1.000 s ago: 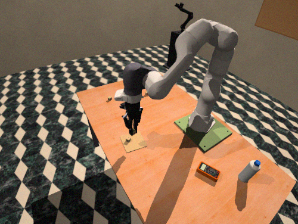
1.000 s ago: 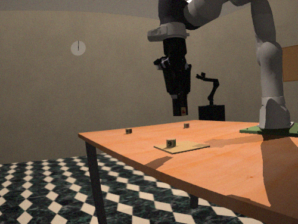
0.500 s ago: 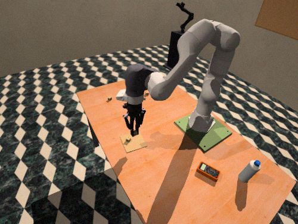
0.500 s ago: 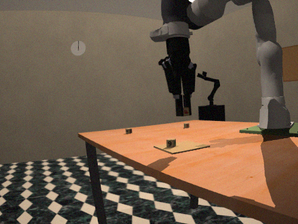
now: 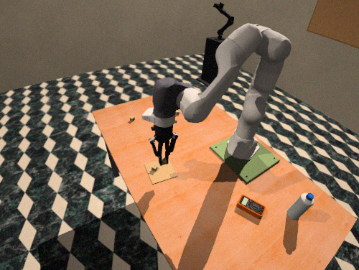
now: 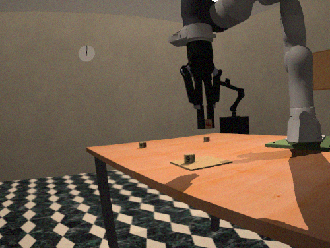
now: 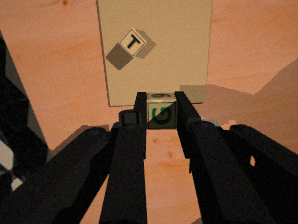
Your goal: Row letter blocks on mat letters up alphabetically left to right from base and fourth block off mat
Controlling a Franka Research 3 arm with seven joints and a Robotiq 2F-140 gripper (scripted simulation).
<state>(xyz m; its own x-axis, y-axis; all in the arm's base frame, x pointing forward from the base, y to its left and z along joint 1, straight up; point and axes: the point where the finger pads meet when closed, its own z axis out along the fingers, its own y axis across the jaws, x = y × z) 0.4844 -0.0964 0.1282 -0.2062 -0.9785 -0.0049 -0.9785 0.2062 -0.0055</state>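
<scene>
Right now my hand is 1 cm past the tan mat, 4 cm to the left of it and 14 cm above it. Round my hand: multimeter: 24 cm behind, 40 cm to the left, 12 cm below.
</scene>
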